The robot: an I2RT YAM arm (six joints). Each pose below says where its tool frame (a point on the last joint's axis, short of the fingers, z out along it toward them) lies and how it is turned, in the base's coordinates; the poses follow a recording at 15 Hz.
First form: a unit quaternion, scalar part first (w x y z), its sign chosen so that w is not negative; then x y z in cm.
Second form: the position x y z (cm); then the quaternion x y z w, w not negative. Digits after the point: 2 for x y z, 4 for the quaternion.
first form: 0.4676 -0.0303 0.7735 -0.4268 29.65 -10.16 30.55
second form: 29.65 -10.16 30.55 -0.0303 0.7735 -0.4268 0.4676
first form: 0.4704 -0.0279 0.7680 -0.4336 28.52 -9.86 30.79
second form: 28.52 -9.86 30.79 -0.0279 0.7680 -0.4336 0.4704
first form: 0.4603 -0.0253 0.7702 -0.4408 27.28 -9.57 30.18
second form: 27.28 -9.57 30.18 -0.0253 0.7702 -0.4408 0.4603
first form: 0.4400 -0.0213 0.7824 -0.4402 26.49 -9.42 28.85
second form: 26.49 -9.42 28.85 -0.0213 0.7824 -0.4402 0.4400
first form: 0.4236 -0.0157 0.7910 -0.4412 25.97 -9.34 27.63
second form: 25.97 -9.34 27.63 -0.0157 0.7910 -0.4412 0.4236
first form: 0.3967 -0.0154 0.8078 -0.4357 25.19 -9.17 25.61
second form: 25.19 -9.17 25.61 -0.0154 0.8078 -0.4357 0.3967
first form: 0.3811 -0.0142 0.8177 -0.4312 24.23 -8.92 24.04
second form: 24.23 -8.92 24.04 -0.0142 0.8177 -0.4312 0.3811
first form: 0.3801 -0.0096 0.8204 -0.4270 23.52 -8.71 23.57
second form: 23.52 -8.71 23.57 -0.0096 0.8204 -0.4270 0.3801
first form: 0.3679 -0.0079 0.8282 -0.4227 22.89 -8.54 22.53
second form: 22.89 -8.54 22.53 -0.0079 0.8282 -0.4227 0.3679
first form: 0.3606 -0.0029 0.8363 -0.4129 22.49 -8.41 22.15
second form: 22.49 -8.41 22.15 -0.0029 0.8363 -0.4129 0.3606
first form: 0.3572 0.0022 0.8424 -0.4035 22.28 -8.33 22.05
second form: 22.28 -8.33 22.05 0.0022 0.8424 -0.4035 0.3572
